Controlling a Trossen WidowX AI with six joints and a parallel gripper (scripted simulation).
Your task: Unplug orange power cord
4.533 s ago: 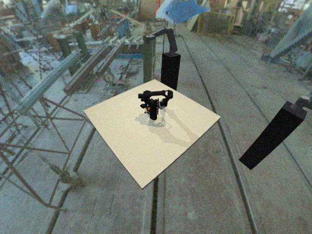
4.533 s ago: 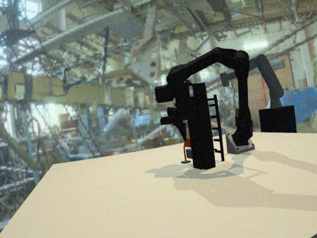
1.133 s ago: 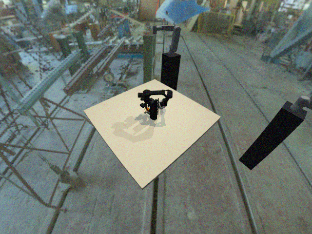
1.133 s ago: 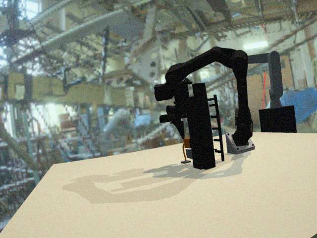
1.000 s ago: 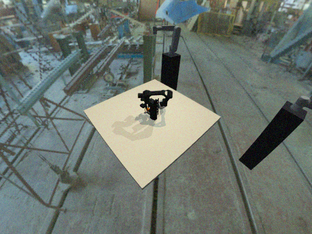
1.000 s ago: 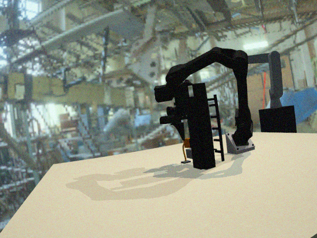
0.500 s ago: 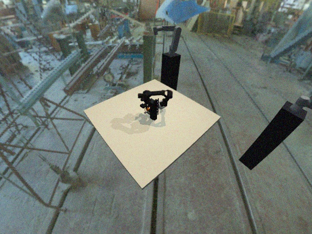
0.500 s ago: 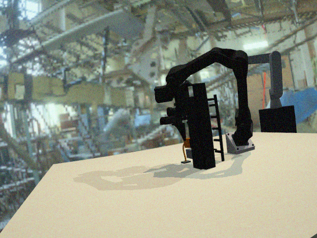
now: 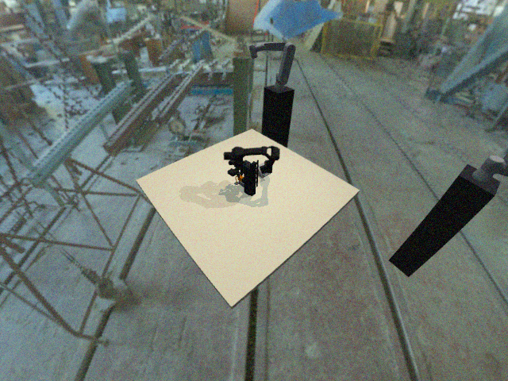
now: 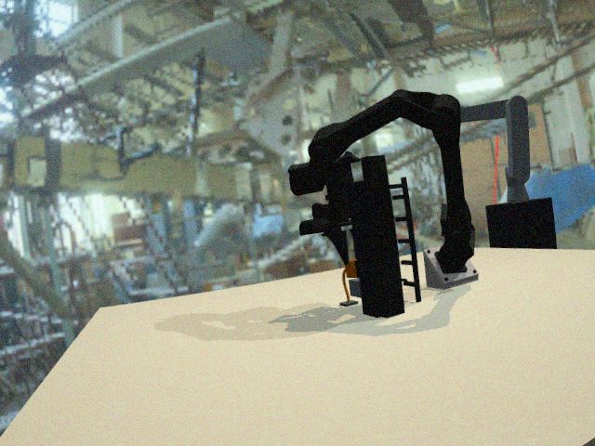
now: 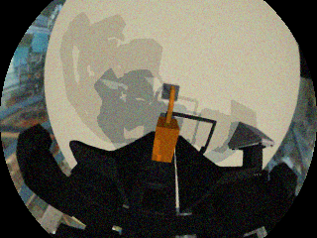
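Right now my gripper tip is 2 cm past the tall black block, 13 cm to the right of it and 5 cm below it. Also, from my gripper tip: orange plug 1 cm behind, 3 cm to the left.
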